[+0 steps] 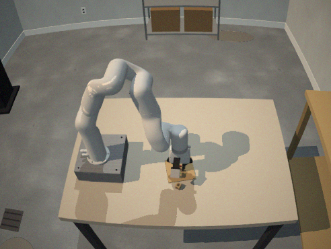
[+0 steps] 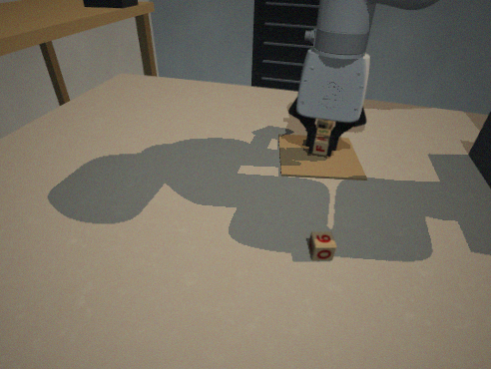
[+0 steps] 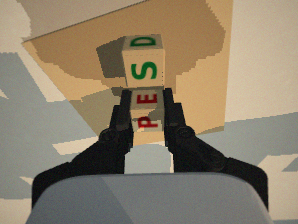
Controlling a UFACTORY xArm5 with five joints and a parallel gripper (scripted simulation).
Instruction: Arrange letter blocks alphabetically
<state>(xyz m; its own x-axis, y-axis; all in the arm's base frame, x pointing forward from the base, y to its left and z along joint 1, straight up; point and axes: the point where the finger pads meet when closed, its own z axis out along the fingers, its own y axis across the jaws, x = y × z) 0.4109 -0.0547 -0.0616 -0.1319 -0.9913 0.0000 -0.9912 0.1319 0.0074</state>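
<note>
Now: the tan mat 3 cm below my hand. Also, from my hand: green-marked block: 4 cm to the right, 1 cm below, 1 cm behind; red-marked block: 23 cm to the left, 2 cm below, 1 cm ahead.
</note>
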